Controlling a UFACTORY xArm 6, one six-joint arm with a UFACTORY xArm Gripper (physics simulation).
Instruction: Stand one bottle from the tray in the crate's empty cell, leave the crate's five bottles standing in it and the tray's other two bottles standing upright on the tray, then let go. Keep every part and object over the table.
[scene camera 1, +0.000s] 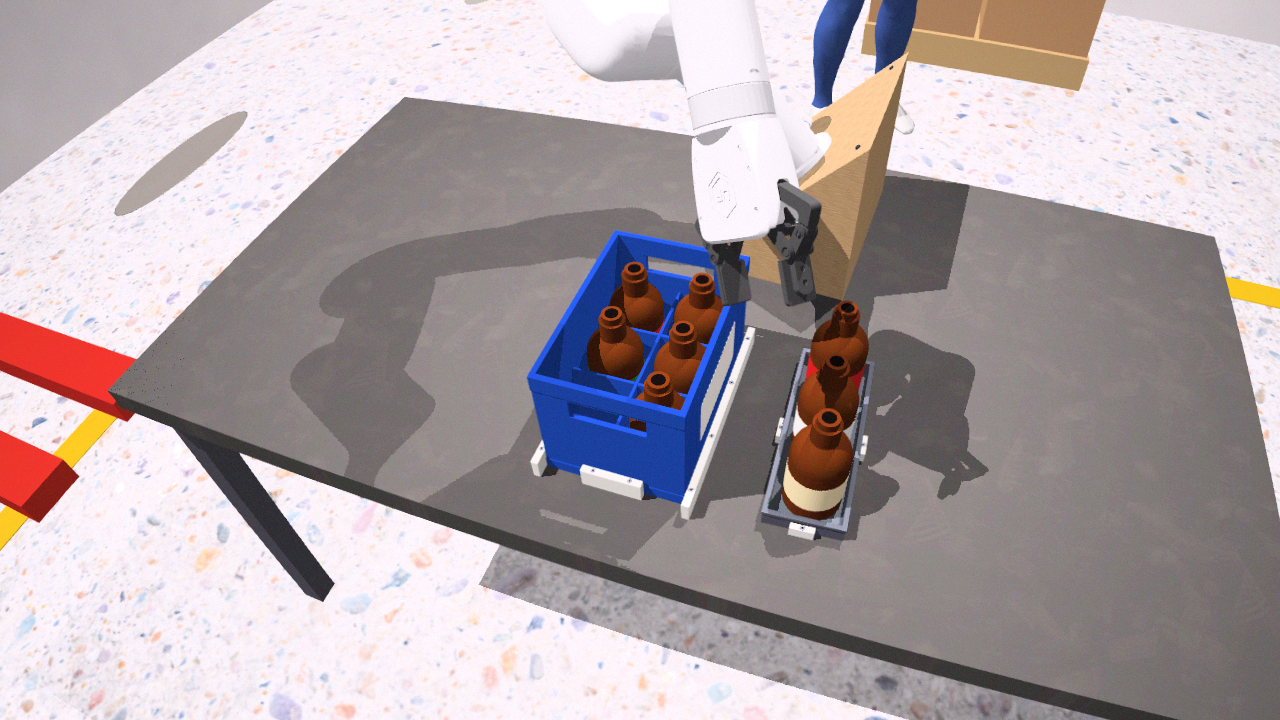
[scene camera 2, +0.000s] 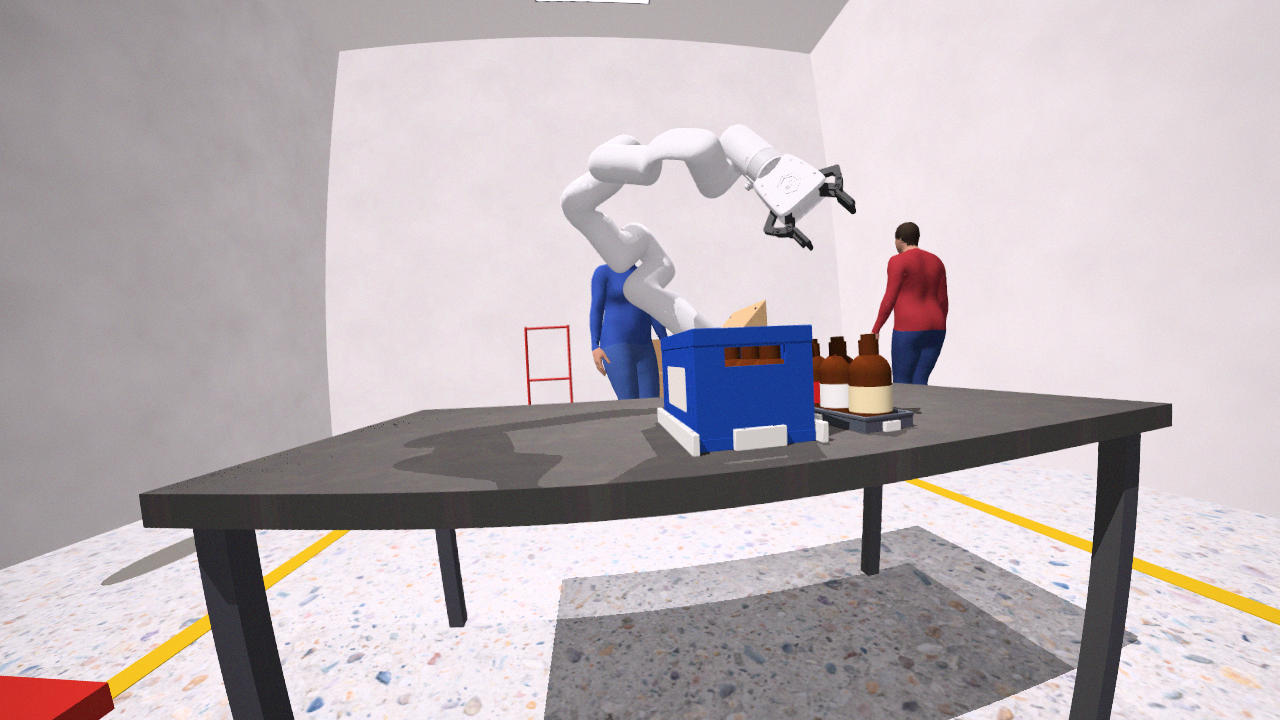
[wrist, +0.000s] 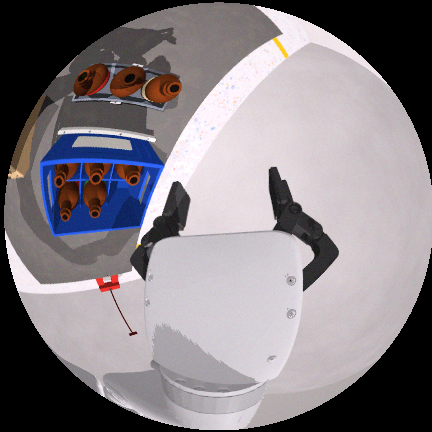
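Where they show: gripper, fingertip midpoint: (scene camera 1: 767, 303) (scene camera 2: 832, 228) (wrist: 224, 182); arm's base, link origin: (scene camera 1: 799, 165).
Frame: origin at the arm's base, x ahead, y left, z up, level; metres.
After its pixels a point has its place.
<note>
The blue crate (scene camera 1: 604, 443) {x 0.537, y -0.100, z -0.067 m} (scene camera 2: 751, 398) {x 0.537, y -0.103, z -0.080 m} (wrist: 62, 149) {x 0.307, y -0.005, z -0.017 m} holds five upright brown bottles; its empty cell (wrist: 122, 207) {x 0.498, y -0.180, z -0.047 m} is at the near left corner in scene camera 1. Right of it, the grey tray (scene camera 1: 777, 520) {x 0.527, y 0.113, z -0.139 m} (wrist: 140, 104) {x 0.462, y 0.089, z -0.126 m} carries three upright brown bottles in a row: cream-labelled (scene camera 1: 819, 458) {x 0.499, y 0.144, z -0.034 m} (scene camera 2: 870, 372) {x 0.504, y 0.123, z -0.057 m} (wrist: 164, 89) {x 0.463, y 0.135, z -0.002 m} nearest, white-labelled (scene camera 1: 827, 395) {x 0.410, y 0.133, z -0.031 m} (scene camera 2: 835, 370) {x 0.417, y 0.110, z -0.055 m} (wrist: 126, 84) {x 0.393, y 0.122, z 0.008 m} in the middle, red-labelled (scene camera 1: 839, 344) {x 0.322, y 0.129, z -0.033 m} (wrist: 90, 81) farthest. My gripper (scene camera 1: 767, 300) {x 0.505, y 0.069, z 0.182 m} (scene camera 2: 831, 227) {x 0.505, y 0.069, z 0.182 m} (wrist: 224, 182) {x 0.505, y 0.069, z 0.182 m} is open and empty, tilted, high above the table and well clear of the bottles.
White strips and blocks (scene camera 1: 611, 481) {x 0.548, y -0.091, z -0.127 m} (scene camera 2: 759, 437) {x 0.548, y -0.097, z -0.136 m} lie along the crate's foot, and small white blocks sit beside the tray. A wooden wedge-shaped block (scene camera 1: 827, 219) {x 0.110, y 0.067, z -0.008 m} (scene camera 2: 750, 315) {x 0.087, y 0.073, z 0.082 m} (wrist: 26, 145) stands behind them on the dark table (scene camera 1: 1074, 429) {x 0.254, y 0.465, z -0.152 m} (scene camera 2: 581, 514) {x 0.650, y -0.346, z -0.186 m}. Two people stand beyond the table.
</note>
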